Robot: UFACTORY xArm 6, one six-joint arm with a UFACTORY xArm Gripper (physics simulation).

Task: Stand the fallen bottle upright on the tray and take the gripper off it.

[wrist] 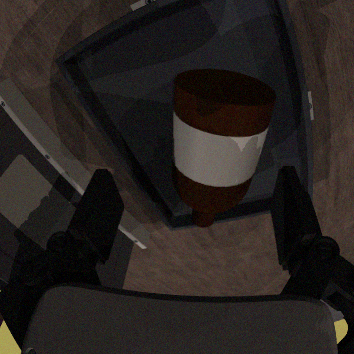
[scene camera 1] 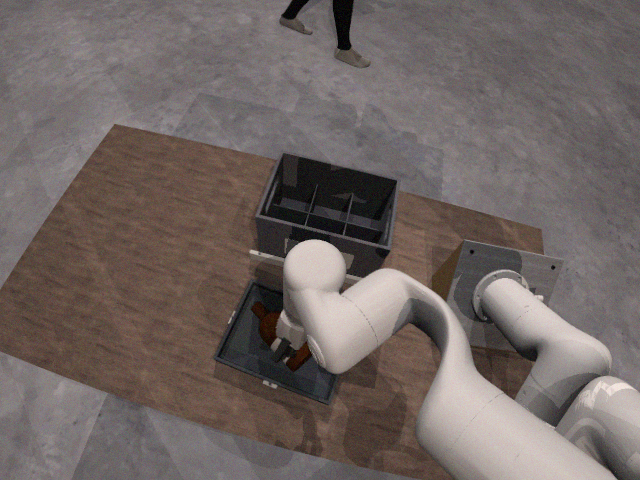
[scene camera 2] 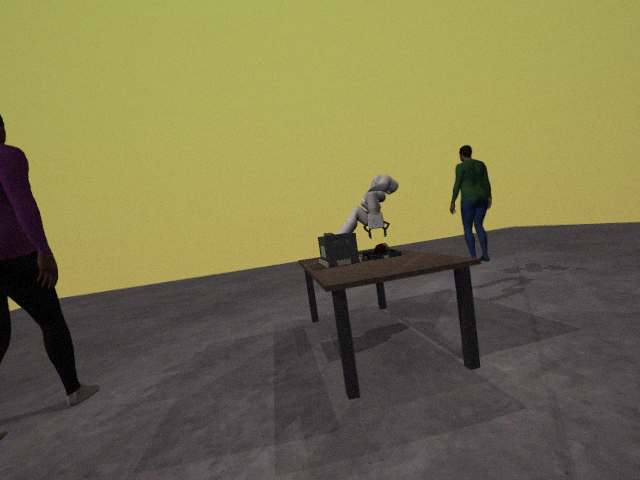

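Where they show: gripper, fingertip midpoint: [wrist: 193, 186] [scene camera 2: 377, 237]; arm's base at its link origin: [scene camera 1: 500, 296] [scene camera 2: 338, 241].
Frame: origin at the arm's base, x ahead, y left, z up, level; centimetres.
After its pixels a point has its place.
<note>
The brown bottle with a white label [scene camera 1: 268, 326] @[x 48.1, y 10.0, z -3.9 cm] [scene camera 2: 381, 249] @[x 49.9, y 8.4, z -6.6 cm] [wrist: 217, 152] @[x 42.4, y 12.4, z -3.4 cm] lies on its side in the dark, low-walled tray [scene camera 1: 242, 368] @[x 52.4, y 17.9, z -8.8 cm] [wrist: 125, 95] @[x 36.7, y 6.2, z -10.8 cm]. In scene camera 1 its neck points to the upper left, and the arm and gripper hide part of its body. In the wrist view the neck points down toward the tray's near corner. My gripper [scene camera 1: 283, 352] [scene camera 2: 377, 236] @[x 41.2, y 11.7, z 0.4 cm] [wrist: 193, 186] @[x 41.2, y 11.7, z 0.4 cm] is open and empty. In scene camera 2 it hangs above the bottle with a gap between them. In the wrist view the bottle shows between and beyond the spread fingers.
A tall grey crate with compartments [scene camera 1: 268, 232] @[x 50.6, y -8.4, z 1.2 cm] [scene camera 2: 338, 250] @[x 51.5, y -20.2, z -2.6 cm] stands close beside the tray, with a pale strip [scene camera 1: 263, 255] @[x 52.0, y -7.7, z -8.3 cm] along its side facing the tray. The robot's base plate [scene camera 1: 491, 255] @[x 4.4, y -6.4, z 6.1 cm] is at the right. People stand on the floor away from the wooden table [scene camera 1: 129, 248] [scene camera 2: 403, 268].
</note>
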